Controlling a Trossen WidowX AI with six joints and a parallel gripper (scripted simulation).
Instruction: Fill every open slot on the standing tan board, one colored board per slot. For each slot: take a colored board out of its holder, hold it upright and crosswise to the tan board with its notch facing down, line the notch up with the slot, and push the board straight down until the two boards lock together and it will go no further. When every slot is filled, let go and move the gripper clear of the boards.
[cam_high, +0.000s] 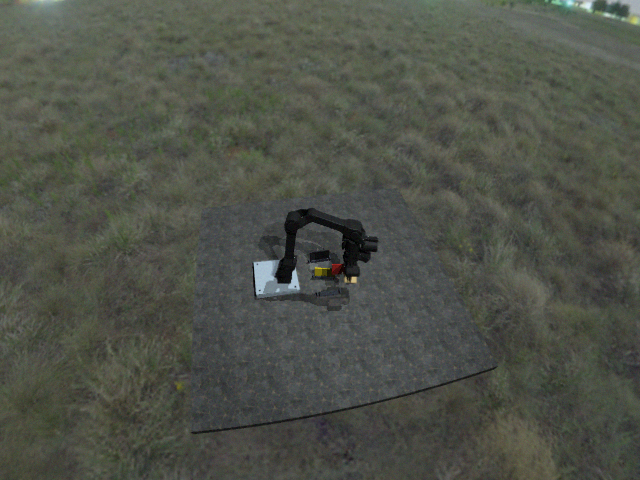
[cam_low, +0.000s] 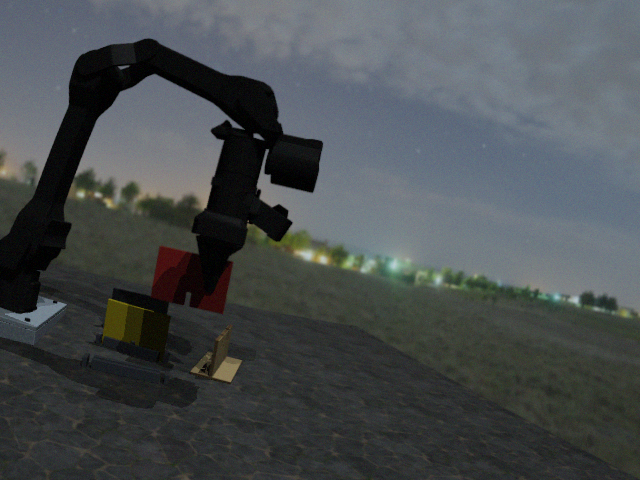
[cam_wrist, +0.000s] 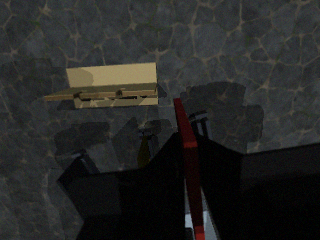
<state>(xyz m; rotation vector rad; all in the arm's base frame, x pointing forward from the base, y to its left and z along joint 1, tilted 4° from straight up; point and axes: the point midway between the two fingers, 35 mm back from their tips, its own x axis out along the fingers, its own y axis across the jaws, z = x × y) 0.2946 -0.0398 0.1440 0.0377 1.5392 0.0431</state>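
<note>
Now: gripper tip 100 mm above the tan board, 90 mm to the right of it and 30 mm short of it. The rest, counted from my gripper tip: dark board 170 mm to the left, 120 mm behind, 100 mm below; red board 30 mm behind; yellow board 100 mm below, 100 mm behind, 60 mm to the left.
</note>
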